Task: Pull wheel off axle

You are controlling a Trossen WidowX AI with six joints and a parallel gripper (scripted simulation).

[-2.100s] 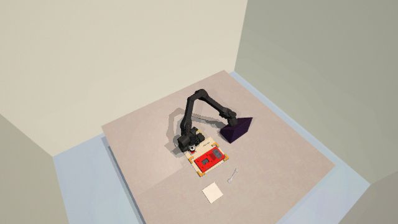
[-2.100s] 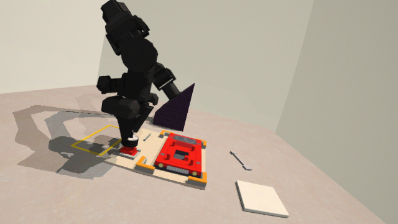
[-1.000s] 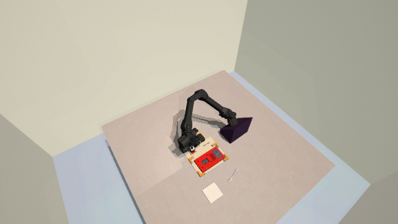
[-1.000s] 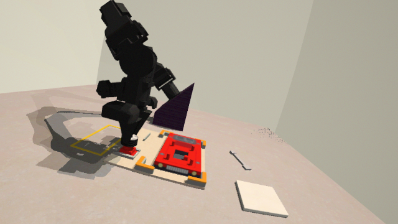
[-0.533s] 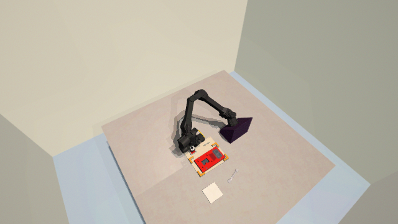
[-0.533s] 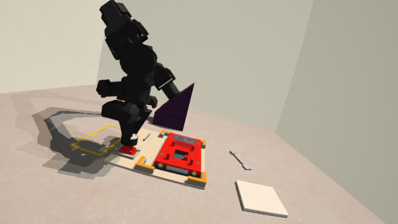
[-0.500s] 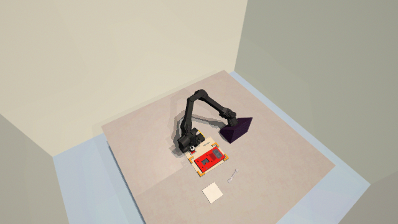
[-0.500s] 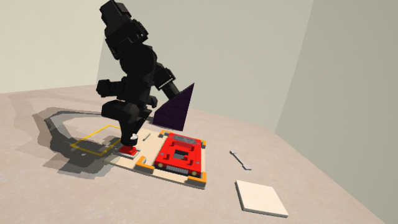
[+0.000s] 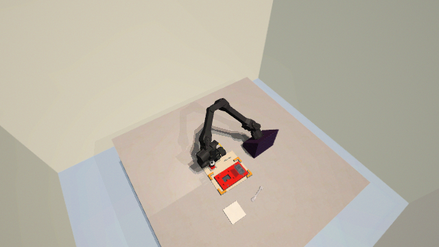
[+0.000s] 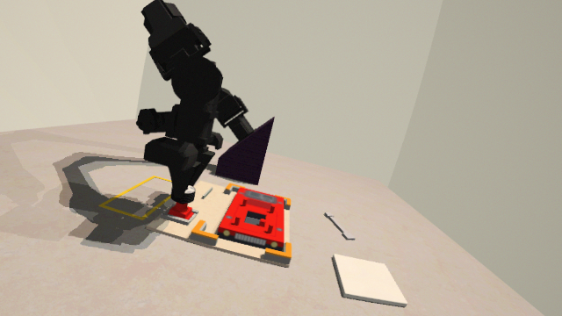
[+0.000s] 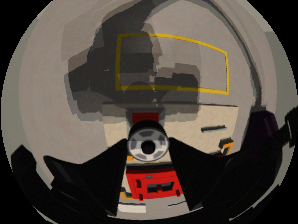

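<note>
The black upright axle lies 1 cm below my gripper tip. Round my gripper tip: grey wrench: 32 cm to the left, 11 cm behind, 4 cm below; wheel: right at my gripper tip; square plate: 32 cm to the left, 7 cm ahead, 4 cm below.
</note>
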